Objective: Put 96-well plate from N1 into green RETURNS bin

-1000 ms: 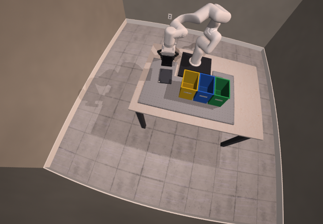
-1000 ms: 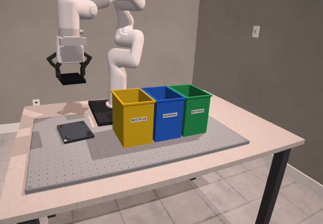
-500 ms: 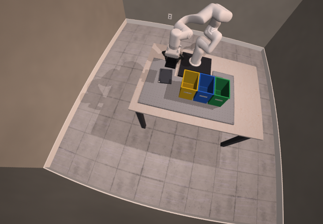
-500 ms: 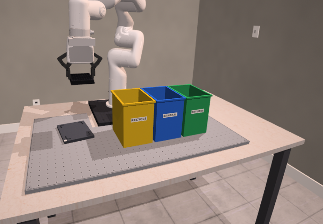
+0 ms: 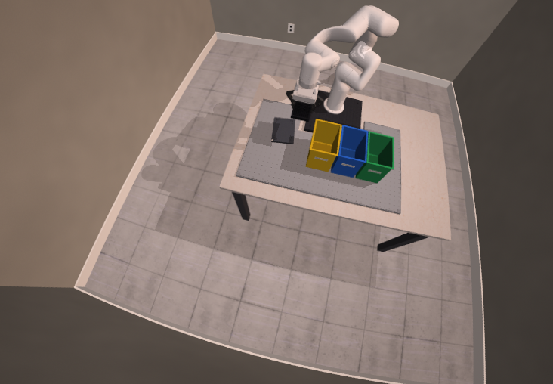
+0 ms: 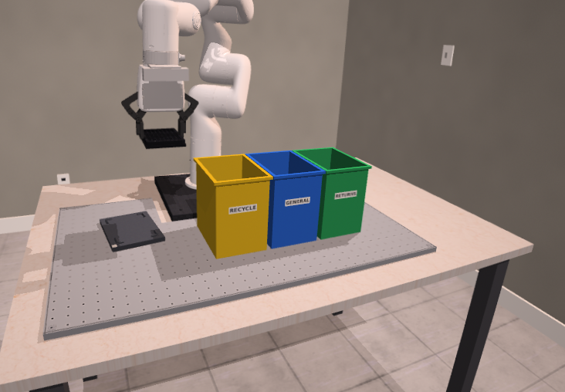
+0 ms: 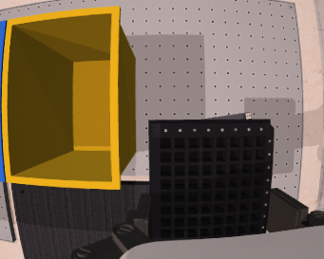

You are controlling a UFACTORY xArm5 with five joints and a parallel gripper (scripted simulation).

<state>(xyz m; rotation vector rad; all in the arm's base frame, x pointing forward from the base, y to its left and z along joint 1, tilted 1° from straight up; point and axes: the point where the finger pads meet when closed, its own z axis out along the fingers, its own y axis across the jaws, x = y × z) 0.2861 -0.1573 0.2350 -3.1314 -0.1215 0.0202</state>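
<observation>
The green returns bin is 410 mm to the left of my hand, 160 mm below it and 60 mm ahead of it. Also, from my hand: yellow recycle bin: 160 mm below, 150 mm to the left, 80 mm ahead; then plate nest N1: 240 mm below, 80 mm to the right, 10 mm behind; then black 96-well plate: 10 mm below.
</observation>
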